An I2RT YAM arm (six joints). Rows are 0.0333 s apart.
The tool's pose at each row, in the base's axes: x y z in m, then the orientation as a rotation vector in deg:
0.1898, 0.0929, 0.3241, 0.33, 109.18, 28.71
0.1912, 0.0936, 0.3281, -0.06, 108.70, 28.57
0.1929, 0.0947, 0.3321, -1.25, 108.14, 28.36
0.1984, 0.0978, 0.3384, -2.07, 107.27, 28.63
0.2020, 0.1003, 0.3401, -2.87, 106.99, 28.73
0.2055, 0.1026, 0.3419, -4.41, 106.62, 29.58
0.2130, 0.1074, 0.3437, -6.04, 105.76, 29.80
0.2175, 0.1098, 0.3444, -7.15, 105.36, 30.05
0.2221, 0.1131, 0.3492, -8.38, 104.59, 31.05
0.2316, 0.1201, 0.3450, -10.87, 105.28, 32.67
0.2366, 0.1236, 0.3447, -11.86, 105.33, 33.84
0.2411, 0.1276, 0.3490, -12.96, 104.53, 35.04
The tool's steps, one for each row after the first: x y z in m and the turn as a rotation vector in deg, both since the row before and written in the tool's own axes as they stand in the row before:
-0.0039, 0.0017, 0.0003, -0.17, -0.41, -0.40
-0.0040, 0.0020, 0.0007, -0.52, -0.35, -0.99
-0.0070, 0.0035, 0.0042, -0.73, -0.65, -0.54
-0.0023, 0.0019, 0.0037, -0.50, -0.10, -0.53
-0.0024, 0.0017, 0.0035, -1.39, 0.04, -0.65
-0.0033, 0.0026, 0.0080, -1.09, -0.46, -1.11
-0.0017, 0.0009, 0.0048, -0.78, -0.12, -0.67
-0.0054, 0.0028, 0.0043, -1.41, -0.37, -0.42
0.0020, 0.0015, 0.0123, -2.22, 1.40, -0.63
-0.0009, 0.0009, 0.0060, -1.27, 0.39, -0.01
-0.0050, 0.0028, 0.0047, -1.48, -0.37, -0.26

